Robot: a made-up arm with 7 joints.
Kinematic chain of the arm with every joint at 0, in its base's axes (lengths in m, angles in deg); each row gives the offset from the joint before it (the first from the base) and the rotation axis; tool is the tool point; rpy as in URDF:
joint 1: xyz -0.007 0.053 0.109 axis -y
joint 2: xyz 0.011 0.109 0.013 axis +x
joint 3: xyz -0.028 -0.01 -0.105 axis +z
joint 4: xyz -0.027 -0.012 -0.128 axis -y
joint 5: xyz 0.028 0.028 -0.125 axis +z
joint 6: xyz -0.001 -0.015 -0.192 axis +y
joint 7: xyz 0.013 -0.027 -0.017 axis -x
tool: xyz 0.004 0.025 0.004 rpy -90 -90 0
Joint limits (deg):
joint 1: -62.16..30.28
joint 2: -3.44..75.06
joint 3: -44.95..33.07
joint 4: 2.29..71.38
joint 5: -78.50..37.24
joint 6: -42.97..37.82
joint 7: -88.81..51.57
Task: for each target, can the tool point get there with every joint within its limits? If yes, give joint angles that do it. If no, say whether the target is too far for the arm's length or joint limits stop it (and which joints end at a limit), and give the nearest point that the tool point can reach.
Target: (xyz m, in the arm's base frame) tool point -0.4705 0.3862 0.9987
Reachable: no: too far | nearest point 0.1370 0.4700 0.3211 | short by 0.914 m
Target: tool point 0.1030 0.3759 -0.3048
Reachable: yes | joints -7.48 23.57 15.82 33.44 20.37 -17.68 -54.53
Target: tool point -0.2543 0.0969 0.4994
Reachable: no: joint limits stop it (at a limit: joint 1, joint 2, joint 3, joint 4, joint 5, joint 6, joint 7) | nearest point 0.1370 0.4700 0.3211 | short by 0.569 m
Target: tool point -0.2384 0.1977 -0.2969
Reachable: yes | joints -48.62 18.03 -24.23 44.94 -49.64 -14.71 -73.01
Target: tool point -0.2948 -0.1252 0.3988
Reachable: no: joint limits stop it (at a limit: joint 1, joint 2, joint 3, joint 4, joint 6, joint 7) | nearest point -0.1771 -0.0751 -0.1515 | short by 0.565 m
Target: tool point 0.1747 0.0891 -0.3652
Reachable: yes | joints 9.08 4.28 -36.90 28.31 -28.59 -6.06 -6.39
